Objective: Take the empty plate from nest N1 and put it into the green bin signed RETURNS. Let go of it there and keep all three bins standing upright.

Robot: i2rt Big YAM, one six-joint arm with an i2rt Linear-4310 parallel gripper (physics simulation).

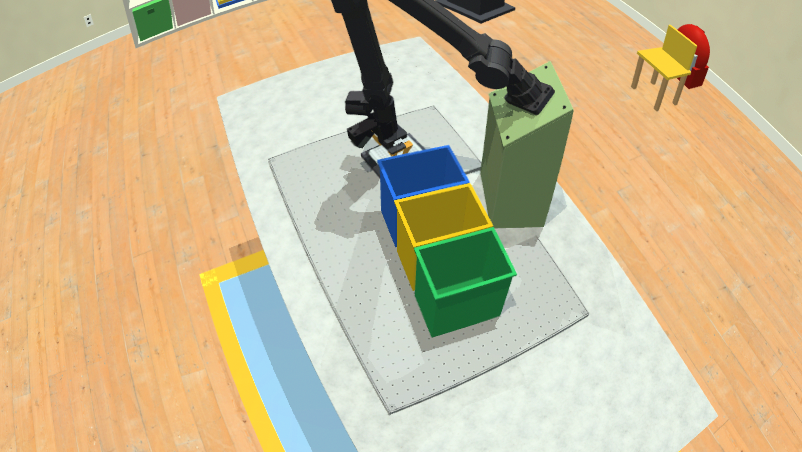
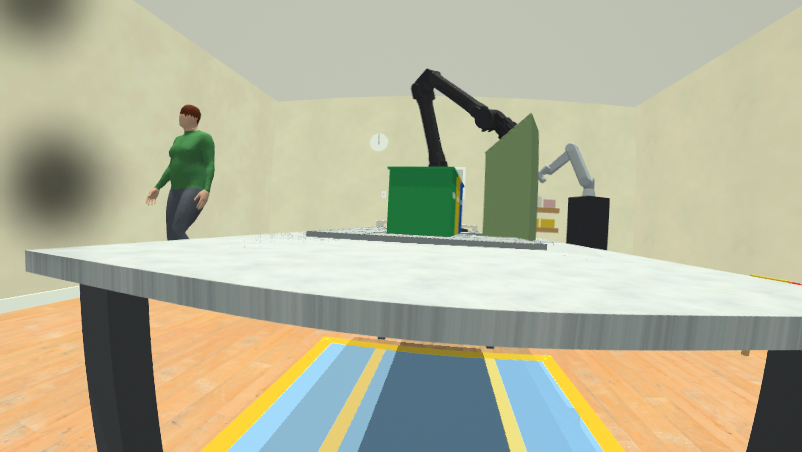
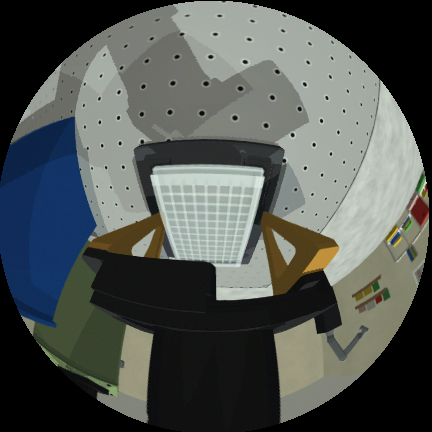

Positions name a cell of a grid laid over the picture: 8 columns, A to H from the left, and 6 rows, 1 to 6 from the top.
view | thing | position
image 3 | gripper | D4
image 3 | blue bin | A4
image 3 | plate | D3
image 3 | dark nest frame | D3
